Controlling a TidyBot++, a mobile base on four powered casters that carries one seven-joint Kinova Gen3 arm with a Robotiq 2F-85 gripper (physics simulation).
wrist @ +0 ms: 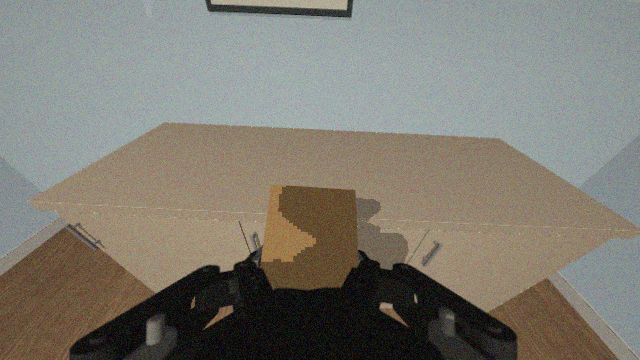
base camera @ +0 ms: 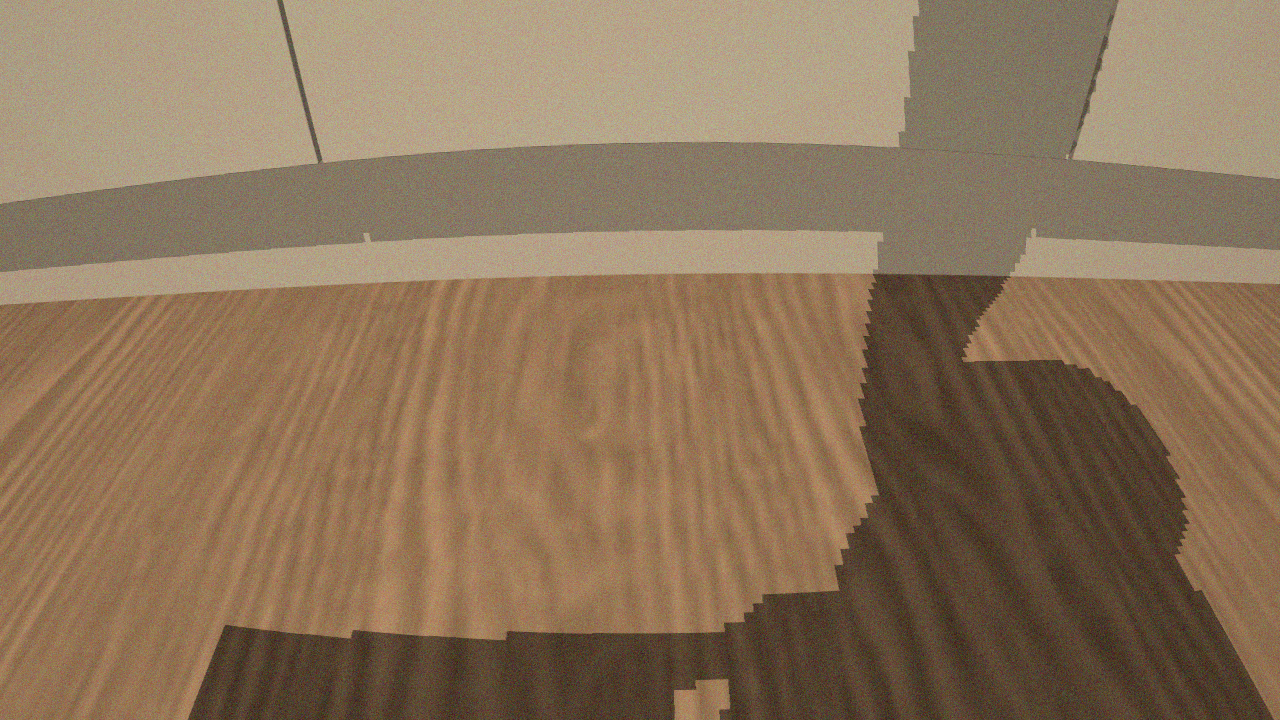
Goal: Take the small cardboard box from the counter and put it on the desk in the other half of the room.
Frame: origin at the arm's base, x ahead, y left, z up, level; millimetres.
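Seen in the pictures: gripper, fingertip midpoint: [wrist: 308, 256].
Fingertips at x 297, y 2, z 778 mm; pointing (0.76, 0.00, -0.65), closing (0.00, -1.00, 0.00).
Note:
A point is followed by its place in that frame.
The small cardboard box [wrist: 315, 225] @(x 291, y -3, z 826 mm) is between the fingertips at the middle of the wrist view, partly in shadow. My gripper [wrist: 308, 256] @(x 297, y 2, z 778 mm) is shut on it, with one finger at its left side and one at its right. The box is held in the air in front of the counter [wrist: 250, 165] @(x 816, y 232, z 514 mm), whose beige top and front with handles show behind and below it. In the base camera view the counter's pale front [base camera: 581, 80] @(x 591, y 16, z -194 mm) stands ahead across the top. The desk does not show in either view.
Wooden floor [base camera: 537, 447] @(x 439, y 59, z -396 mm) [wrist: 75, 295] @(x 705, y 1447, z -397 mm) lies before the counter and at both its sides. A dark shadow of the robot falls across the floor and up the counter front. A blue-grey wall [wrist: 320, 75] @(x 1180, y -36, z 766 mm) with a dark-framed picture [wrist: 280, 11] @(x 1167, y 124, z 980 mm) stands behind the counter.

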